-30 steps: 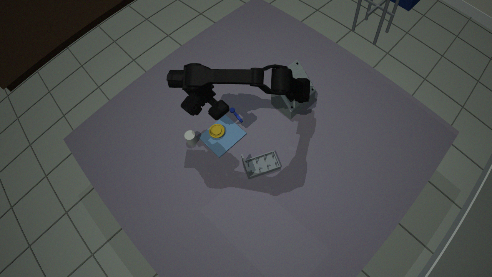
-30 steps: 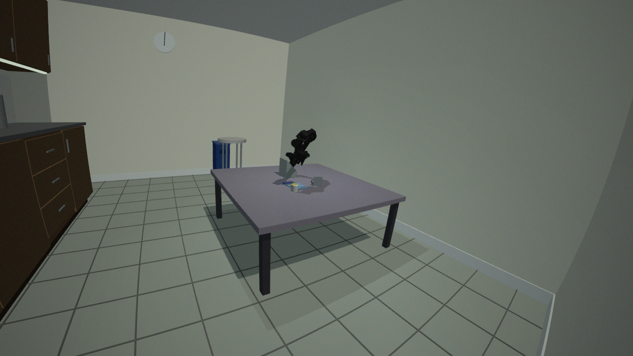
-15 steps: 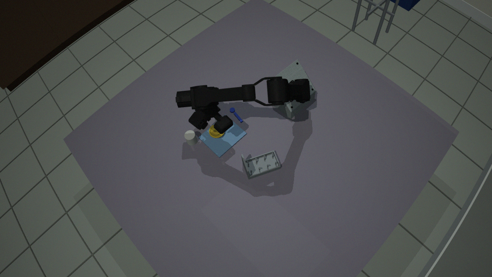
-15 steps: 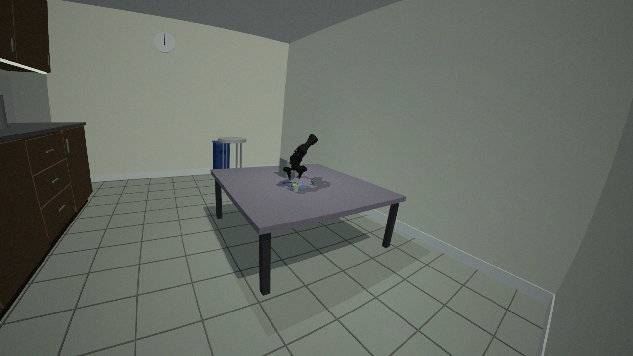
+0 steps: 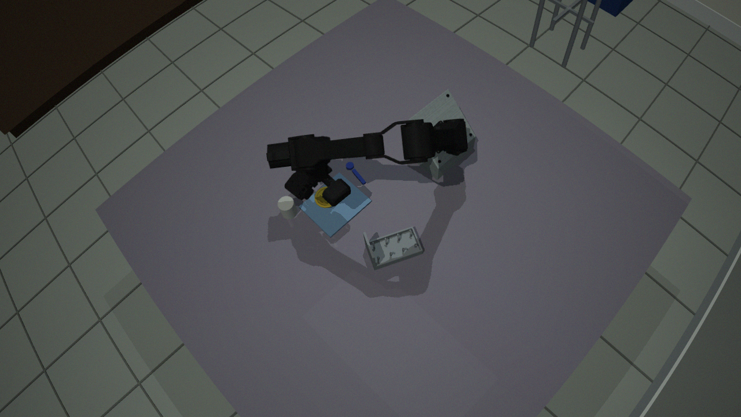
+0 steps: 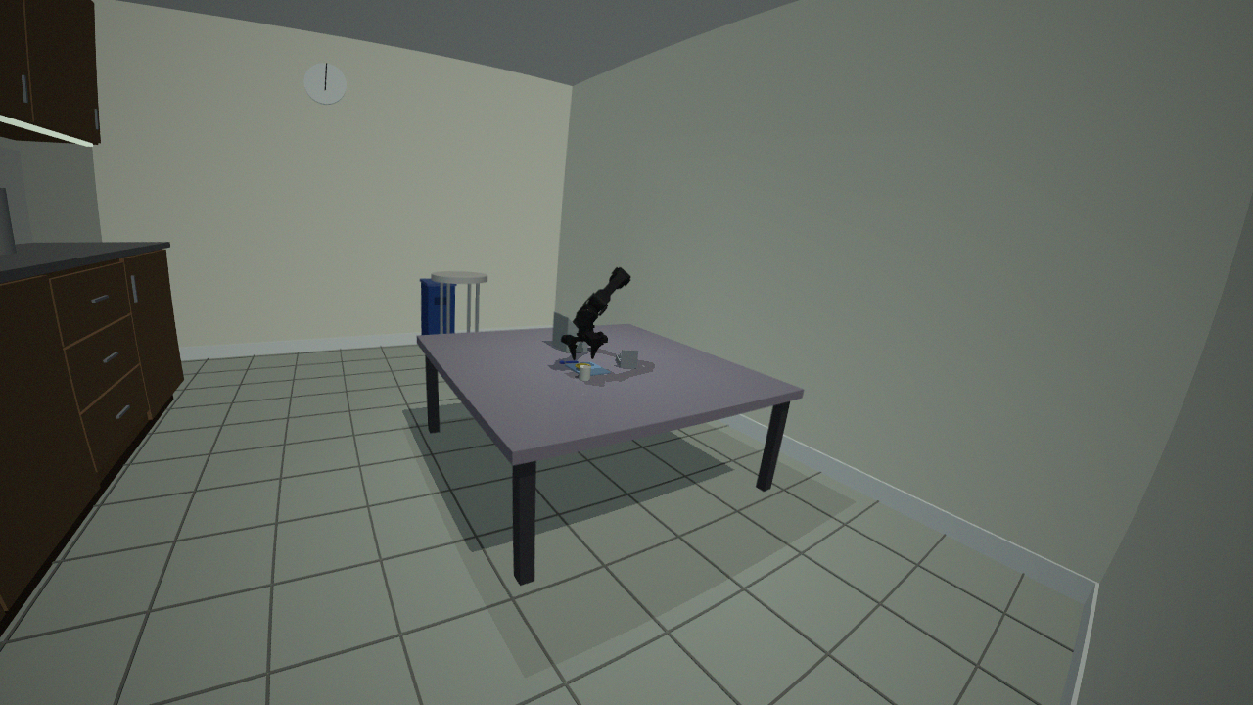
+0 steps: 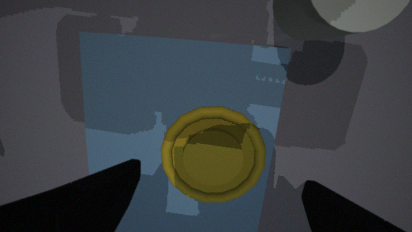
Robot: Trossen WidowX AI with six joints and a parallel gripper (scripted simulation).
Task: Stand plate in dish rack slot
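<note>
My gripper tip is now 3 cm above the yellow plate. Also, from my gripper tip: light blue mat: 5 cm below, 3 cm to the left, 1 cm behind; blue spoon: 12 cm behind, 4 cm below, 1 cm to the right; white cup: 9 cm ahead, 5 cm to the right, 2 cm below.
</note>
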